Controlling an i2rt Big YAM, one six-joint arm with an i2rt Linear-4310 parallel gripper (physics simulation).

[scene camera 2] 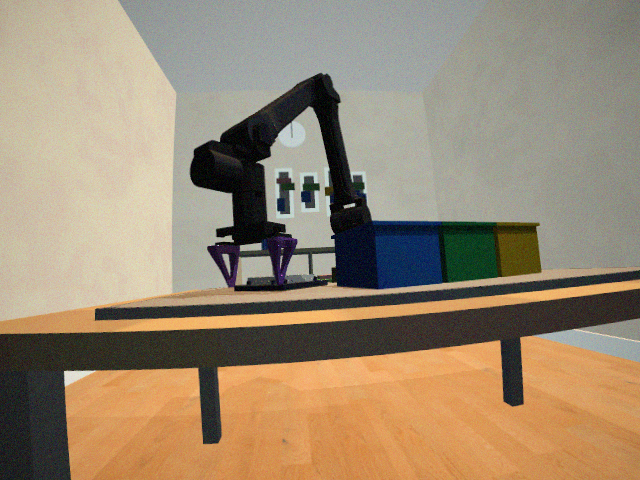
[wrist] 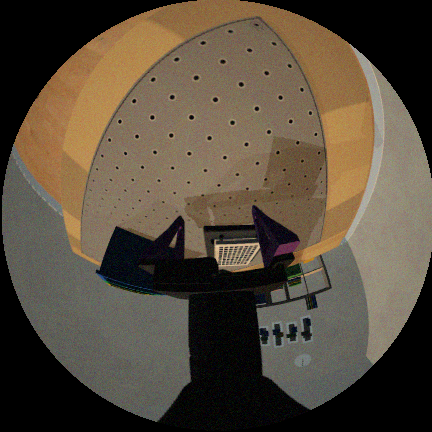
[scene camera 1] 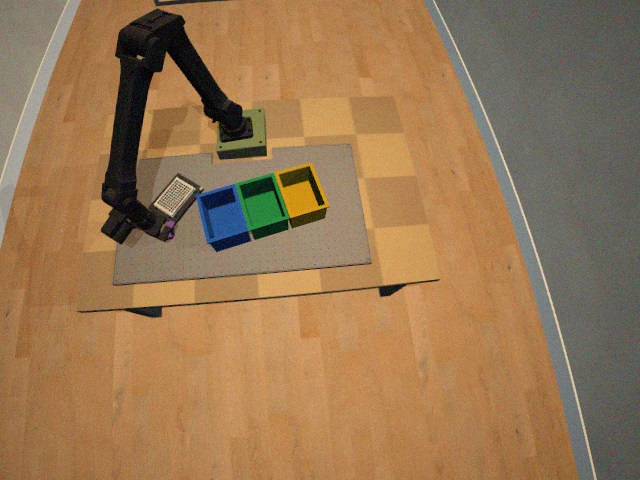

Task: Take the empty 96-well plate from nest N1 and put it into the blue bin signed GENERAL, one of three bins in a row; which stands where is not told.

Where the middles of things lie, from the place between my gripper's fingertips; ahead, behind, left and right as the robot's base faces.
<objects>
Right now my hand is 120 mm past the dark nest (wrist: 209, 231), 50 mm to the right of it and 10 mm above it. The rest, counted from my hand: pale 96-well plate (scene camera 1: 176, 195) 120 mm behind, 50 mm to the left, 10 mm above.
</objects>
